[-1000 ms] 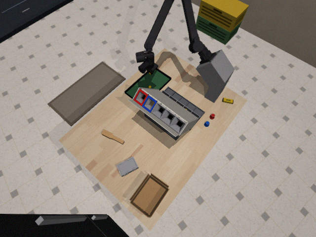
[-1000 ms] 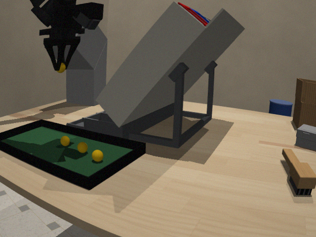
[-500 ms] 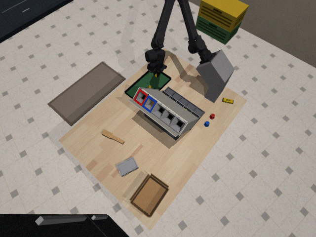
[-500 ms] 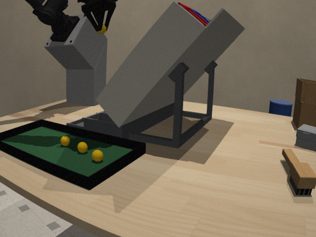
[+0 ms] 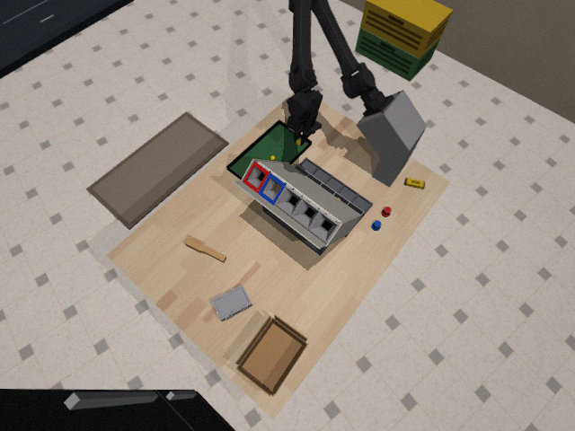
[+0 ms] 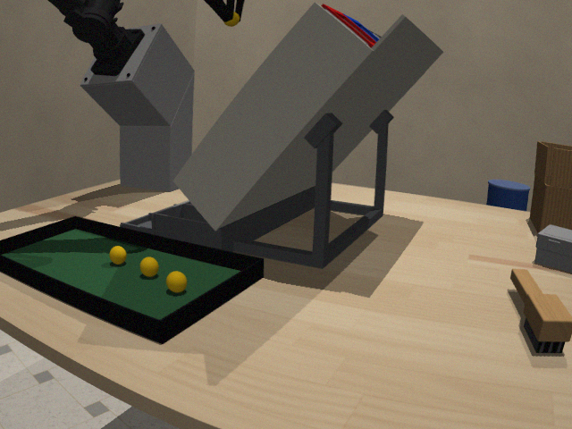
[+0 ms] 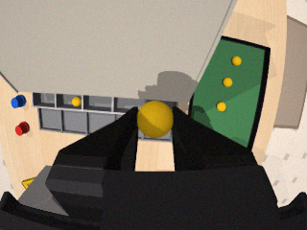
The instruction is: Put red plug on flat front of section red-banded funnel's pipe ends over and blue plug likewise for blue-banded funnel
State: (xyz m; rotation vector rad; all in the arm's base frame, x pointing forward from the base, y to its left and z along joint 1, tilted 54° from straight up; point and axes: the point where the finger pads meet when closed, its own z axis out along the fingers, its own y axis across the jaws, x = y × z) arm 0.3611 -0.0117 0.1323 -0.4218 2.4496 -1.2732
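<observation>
Right now the blue band is 20 cm ahead of my hand, 5 cm to the left of it and 3 cm below it. Round my hand: sloped grey cover: 14 cm below, 12 cm to the left, 5 cm ahead; grey box: 56 cm ahead, 32 cm below, 16 cm to the left; green marble tray: 34 cm below, 21 cm to the right, 6 cm behind.
</observation>
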